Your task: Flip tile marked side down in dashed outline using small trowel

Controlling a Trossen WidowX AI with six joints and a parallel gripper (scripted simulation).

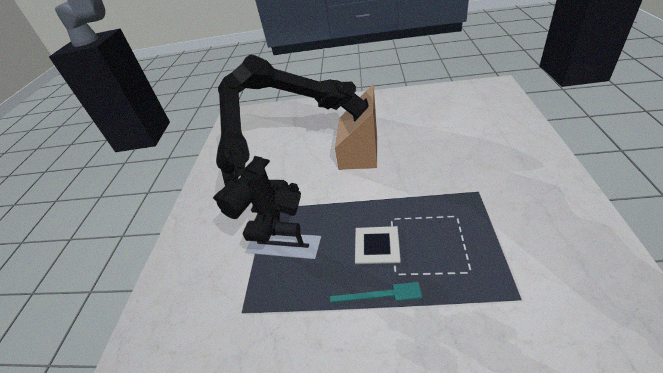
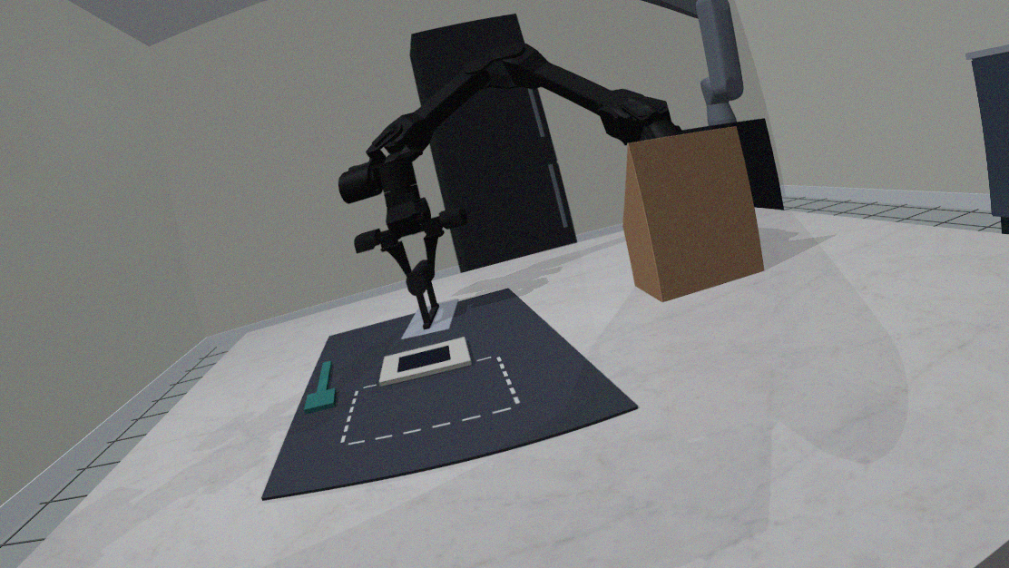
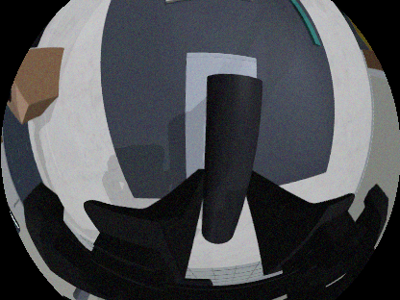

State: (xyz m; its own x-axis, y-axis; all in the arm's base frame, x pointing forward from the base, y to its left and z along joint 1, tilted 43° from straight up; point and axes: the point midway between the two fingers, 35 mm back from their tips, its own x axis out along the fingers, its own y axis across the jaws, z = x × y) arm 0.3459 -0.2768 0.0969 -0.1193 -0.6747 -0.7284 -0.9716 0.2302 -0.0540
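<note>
Right now the trowel is 1 cm ahead of my gripper tip, 3 cm to the left of it and 3 cm below it. The rest, counted from my gripper tip: dark mat (4 cm ahead, 25 cm to the left, 8 cm below); then tile (4 cm ahead, 26 cm to the left, 6 cm below); then teal flat tool (18 cm ahead, 26 cm to the left, 6 cm below).
</note>
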